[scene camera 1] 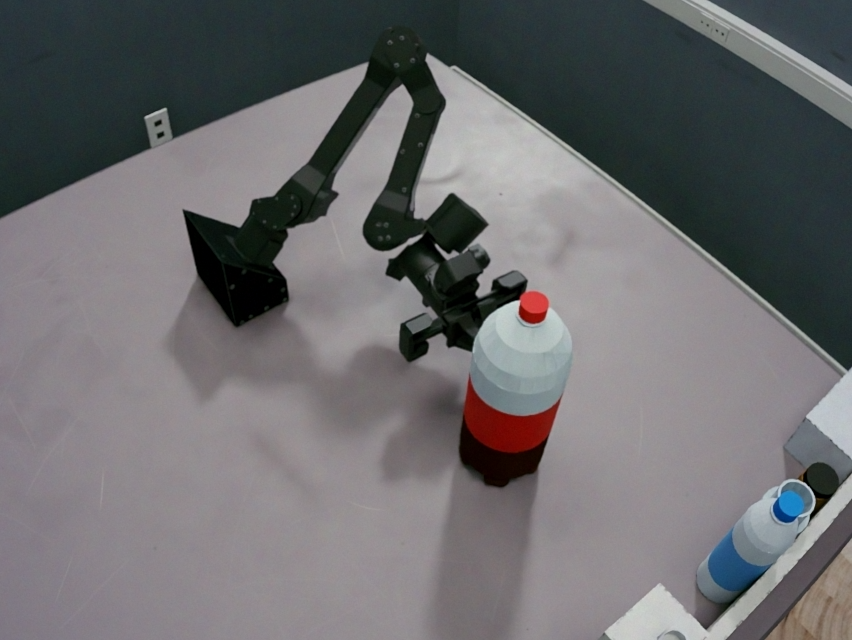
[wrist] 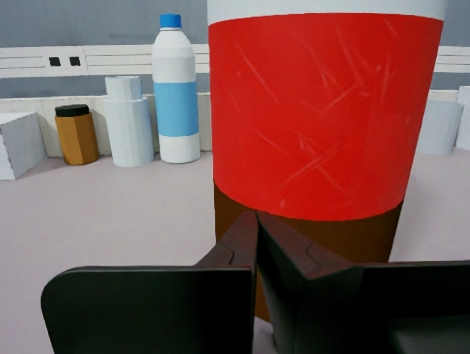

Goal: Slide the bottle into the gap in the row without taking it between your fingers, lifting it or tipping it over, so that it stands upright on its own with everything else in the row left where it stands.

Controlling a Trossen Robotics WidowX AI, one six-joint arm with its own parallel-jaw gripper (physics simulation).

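Pixels of known places: gripper, fingertip midpoint: (wrist: 254,222); arm's base, origin of the base link: (scene camera 1: 248,254).
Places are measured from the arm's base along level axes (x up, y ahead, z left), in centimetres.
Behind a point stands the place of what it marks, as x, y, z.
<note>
The large bottle (scene camera 1: 513,423) @[7.7, 47.1, 8.1] (wrist: 320,115) @[5.9, 37.9, 13.5], with a red cap, red label and dark base, stands upright on the table. My gripper (scene camera 1: 466,334) (wrist: 254,222) @[2.0, 37.0, 16.1] is shut and empty, behind the bottle in the scene view; its fingertips are hidden there. In the wrist view the tips overlap the bottle's lower left part; contact cannot be told. The row has an amber jar (scene camera 1: 819,478) @[0.9, 75.6, 38.1] (wrist: 77,137) @[-3.5, 73.4, 37.5], a pale bottle (scene camera 1: 798,492) @[3.3, 74.8, 32.0] (wrist: 130,130) @[-2.4, 72.0, 29.0] and a blue-labelled bottle (scene camera 1: 740,558) @[4.0, 75.3, 18.8] (wrist: 176,107) @[0.8, 72.0, 21.9]. The large bottle hides the row right of the blue-labelled bottle in the wrist view.
A white box (scene camera 1: 829,427) @[-0.2, 71.9, 47.0] (wrist: 20,142) @[-3.6, 72.0, 45.4] stands at the jar's end of the row. A white block (scene camera 1: 650,613) @[13.2, 73.2, 1.8] stands at the other end in the scene view. A low pale wall (scene camera 1: 771,571) @[1.8, 79.0, 22.0] (wrist: 102,127) @[-3.2, 78.5, 35.2] runs behind the row. A pale container (wrist: 440,127) @[-3.3, 71.6, -21.9] shows at the right.
</note>
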